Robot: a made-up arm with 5 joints.
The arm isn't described. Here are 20 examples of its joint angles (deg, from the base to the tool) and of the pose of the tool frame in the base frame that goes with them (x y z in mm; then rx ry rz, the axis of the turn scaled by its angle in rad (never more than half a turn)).
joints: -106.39 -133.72 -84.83 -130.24 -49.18
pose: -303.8 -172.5 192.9 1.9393 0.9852 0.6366
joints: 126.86 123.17 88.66 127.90 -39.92
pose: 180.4 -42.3 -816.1 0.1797 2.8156 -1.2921
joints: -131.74 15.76 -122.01 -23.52 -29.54
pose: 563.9 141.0 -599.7 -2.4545 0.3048 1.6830
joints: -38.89 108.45 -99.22 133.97 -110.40
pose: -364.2 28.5 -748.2 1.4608 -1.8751 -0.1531
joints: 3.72 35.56 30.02 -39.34 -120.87
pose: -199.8 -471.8 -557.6 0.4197 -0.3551 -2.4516
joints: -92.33 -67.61 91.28 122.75 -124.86
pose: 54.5 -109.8 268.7 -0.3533 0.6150 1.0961
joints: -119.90 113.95 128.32 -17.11 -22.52
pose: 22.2 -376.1 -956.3 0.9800 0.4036 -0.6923
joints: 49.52 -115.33 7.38 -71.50 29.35
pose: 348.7 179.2 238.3 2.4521 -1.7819 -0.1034
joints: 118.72 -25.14 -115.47 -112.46 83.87
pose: -272.5 572.6 -79.5 1.7986 0.9498 1.2874
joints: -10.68 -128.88 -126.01 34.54 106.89
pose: -269.2 247.4 184.5 -0.2608 0.6870 -0.3976
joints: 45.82 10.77 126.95 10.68 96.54
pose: -487.3 -60.3 -175.7 -2.0777 -0.9306 0.4745
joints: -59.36 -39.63 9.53 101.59 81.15
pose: 231.9 -127.3 256.4 1.3825 -0.3440 2.3035
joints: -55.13 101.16 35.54 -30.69 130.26
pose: -149.5 36.4 -732.0 0.9832 -1.1857 2.1603
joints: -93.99 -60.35 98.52 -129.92 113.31
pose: 76.6 -86.9 412.1 -1.8561 -1.2563 0.1127
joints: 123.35 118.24 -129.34 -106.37 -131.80
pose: 390.4 -64.8 -754.5 0.1753 -0.8559 -2.1399
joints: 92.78 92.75 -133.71 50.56 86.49
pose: 284.3 244.9 -757.7 2.4830 -1.0611 0.9342
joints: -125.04 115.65 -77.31 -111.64 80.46
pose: -293.1 -503.0 -737.7 -0.2649 0.4875 -1.3979
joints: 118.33 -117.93 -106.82 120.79 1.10
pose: 301.0 183.4 322.2 0.8882 0.5647 2.3328
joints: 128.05 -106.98 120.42 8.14 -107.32
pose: 418.8 -89.2 359.6 -1.1010 -0.9439 -1.5161
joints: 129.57 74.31 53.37 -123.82 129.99
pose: -87.4 109.7 -870.3 0.6271 0.5172 -0.9404
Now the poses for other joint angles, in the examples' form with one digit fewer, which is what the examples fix.
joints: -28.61 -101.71 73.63 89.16 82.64
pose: -418 305 252 0.160 -0.276 -3.039
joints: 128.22 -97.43 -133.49 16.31 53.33
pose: 222 267 271 -1.391 -0.688 2.183
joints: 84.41 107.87 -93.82 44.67 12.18
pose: 464 271 -759 2.339 -0.211 0.551
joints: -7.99 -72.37 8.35 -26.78 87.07
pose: 30 -44 195 -1.578 1.084 1.246
